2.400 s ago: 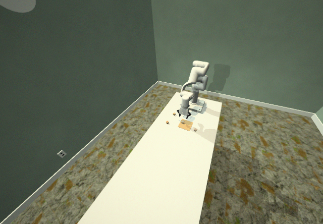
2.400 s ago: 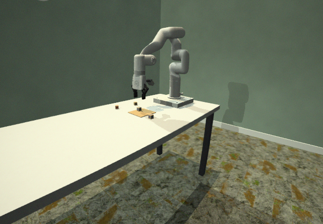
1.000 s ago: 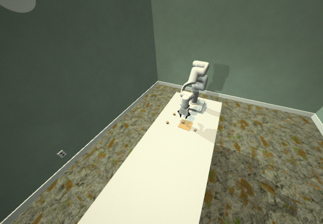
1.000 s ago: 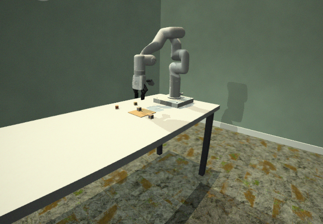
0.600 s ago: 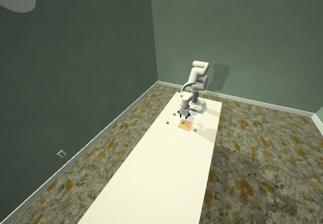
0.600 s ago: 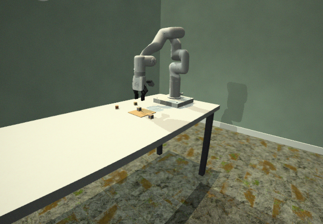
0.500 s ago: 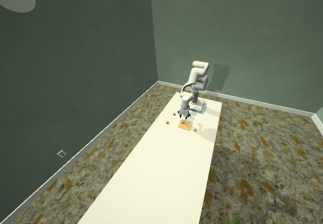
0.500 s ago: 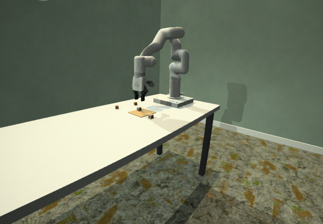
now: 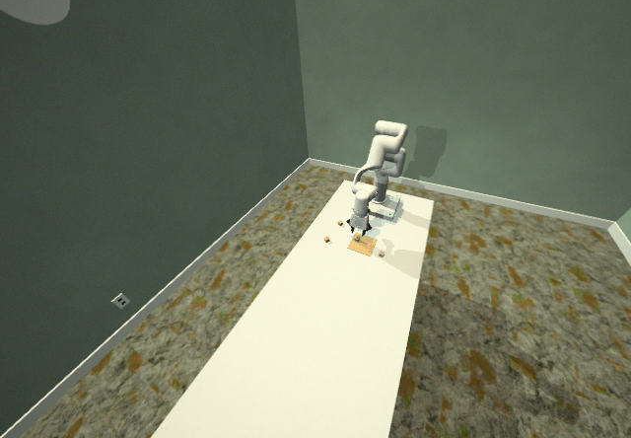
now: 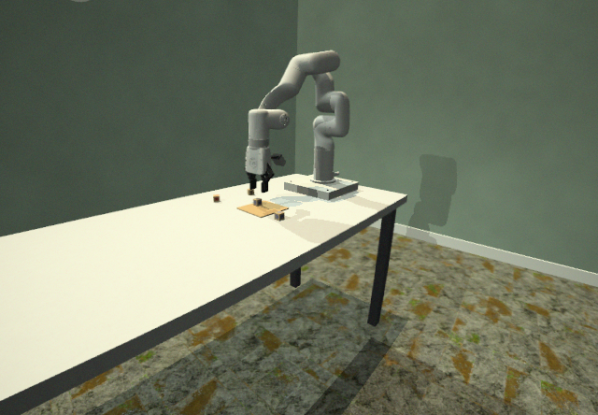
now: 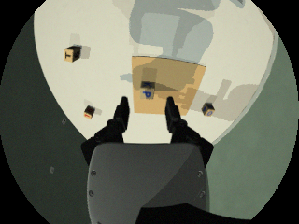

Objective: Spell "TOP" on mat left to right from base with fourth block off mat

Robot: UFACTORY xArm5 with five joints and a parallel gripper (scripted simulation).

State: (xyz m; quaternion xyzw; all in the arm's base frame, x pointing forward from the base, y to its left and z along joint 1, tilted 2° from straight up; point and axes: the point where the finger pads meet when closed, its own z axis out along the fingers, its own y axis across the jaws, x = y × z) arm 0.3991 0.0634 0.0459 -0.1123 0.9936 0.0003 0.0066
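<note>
Now: the tan mat 80 mm below my hand, 40 mm to the left of it and 10 mm ahead of it.
</note>
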